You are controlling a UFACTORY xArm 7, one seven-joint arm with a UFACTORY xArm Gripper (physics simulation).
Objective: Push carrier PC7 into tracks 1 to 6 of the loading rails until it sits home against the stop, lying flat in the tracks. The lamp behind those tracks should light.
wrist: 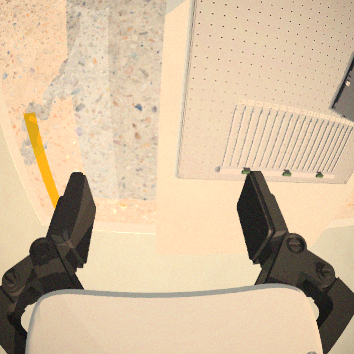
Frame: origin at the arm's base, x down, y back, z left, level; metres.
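Seen in the pictures: gripper, fingertip midpoint: (166, 189).
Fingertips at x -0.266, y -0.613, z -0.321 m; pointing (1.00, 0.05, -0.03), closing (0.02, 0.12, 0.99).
Observation:
Offsets run from my fingertips to a thing's top centre. "spot": to the spot under its first point. Level surfaces: height alone.
The loading rails {spot: dz +0.353, dx +0.397, dy -0.155 m} (287, 140) show at the right as a row of slim parallel tracks on a perforated board, with small number tags at their far ends. A stop bar with several small dark green parts {spot: dz +0.393, dx +0.377, dy -0.252 m} (287, 173) runs along their near end. I cannot tell that any lamp is lit. My gripper (166, 189) is open and empty, high above the table, with its right finger near the left end of the stop bar in the view. Carrier PC7 cannot be made out; a dark object {spot: dz +0.484, dx +0.387, dy +0.030 m} (346, 95) is cut off at the right edge, and I cannot tell what it is.
The perforated board {dx +0.398 m} (220, 65) fills the upper right, with its left edge running up the view. Left of it lie a pale table strip (172, 125) and a speckled floor (135, 100). A yellow curved stripe (41, 160) is on the floor at the far left.

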